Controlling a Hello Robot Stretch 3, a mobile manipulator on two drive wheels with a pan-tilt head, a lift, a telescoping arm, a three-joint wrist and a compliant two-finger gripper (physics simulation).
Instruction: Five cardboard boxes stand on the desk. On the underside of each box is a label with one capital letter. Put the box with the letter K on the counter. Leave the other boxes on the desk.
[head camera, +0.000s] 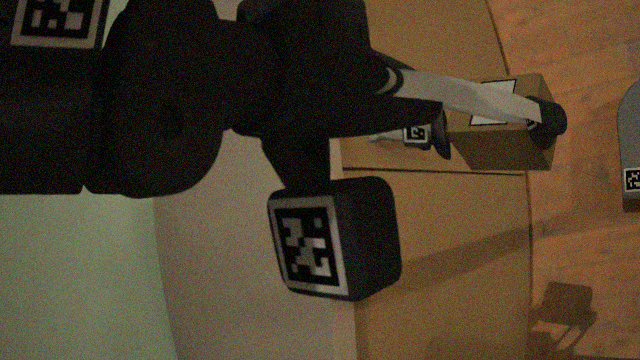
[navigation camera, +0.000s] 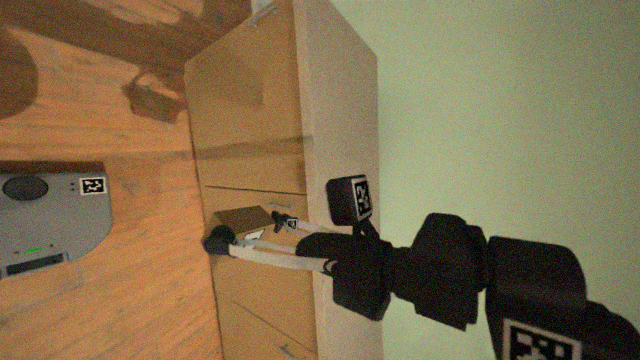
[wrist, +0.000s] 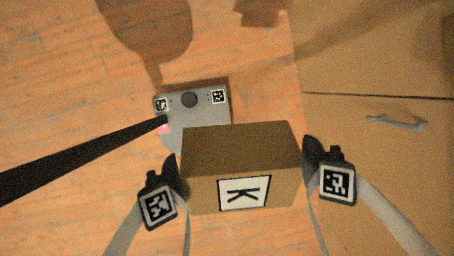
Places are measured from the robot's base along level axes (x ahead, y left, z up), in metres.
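Pixels of known places: gripper, fingertip midpoint: (head camera: 500, 131) (navigation camera: 245, 227) (wrist: 243, 161); robot's base, origin of the base link: (navigation camera: 27, 187) (wrist: 195, 99).
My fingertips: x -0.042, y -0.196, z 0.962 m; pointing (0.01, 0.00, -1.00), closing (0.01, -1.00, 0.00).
Note:
Ahead of a thing's pixels: the offset from my fingertips to its top centre. "pt": to the spot under its first point. Level surfaces: height alone.
The brown cardboard box @[dx -0.008, dy +0.004, dz +0.034 m] (head camera: 515, 150) (navigation camera: 240, 220) (wrist: 240, 145) is between the two fingertips of my gripper (head camera: 495, 129) (navigation camera: 250, 230) (wrist: 243, 161), which is shut on it. Its white label @[pt dx -0.020, dy +0.002, dz +0.015 m] (wrist: 244, 192) faces the wrist camera and shows a K turned on its side. The box is held in the air. In the head and navigation views it appears in front of the brown fronts of the counter, off the side of the pale counter top @[dz -0.051 m] (head camera: 225, 310) (navigation camera: 340, 100). The wrist body hides part of the counter top. The desk and the other boxes do not show.
The counter's brown fronts (head camera: 440, 310) (navigation camera: 245, 165) (wrist: 370, 50) have bar handles (navigation camera: 260, 15) (wrist: 397, 122). A green wall (head camera: 90, 280) (navigation camera: 500, 100) stands behind the counter. My grey base (head camera: 632, 125) (navigation camera: 50, 215) (wrist: 200, 112) stands on the wooden floor, with the black mast (wrist: 85, 155) above it.

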